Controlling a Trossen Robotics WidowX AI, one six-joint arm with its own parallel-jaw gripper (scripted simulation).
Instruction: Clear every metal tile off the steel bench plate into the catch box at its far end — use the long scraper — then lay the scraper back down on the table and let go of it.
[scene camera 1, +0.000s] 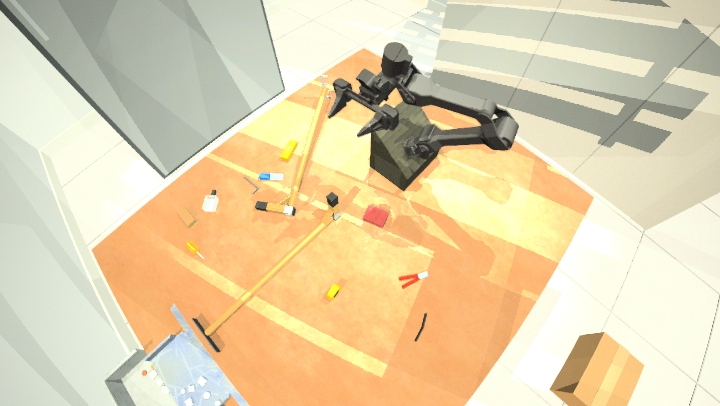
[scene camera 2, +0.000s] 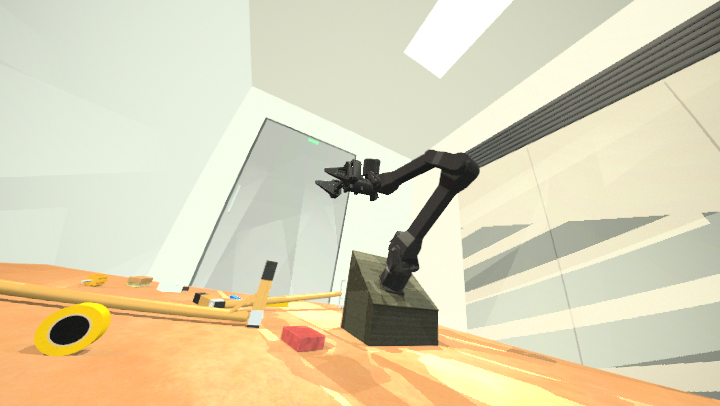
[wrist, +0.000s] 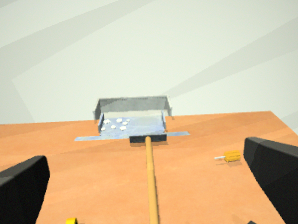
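My gripper (scene camera 1: 342, 126), (scene camera 2: 319, 176), (wrist: 149, 156): open, holding nothing. Red block (scene camera 2: 301, 338): out of frame in the wrist view.
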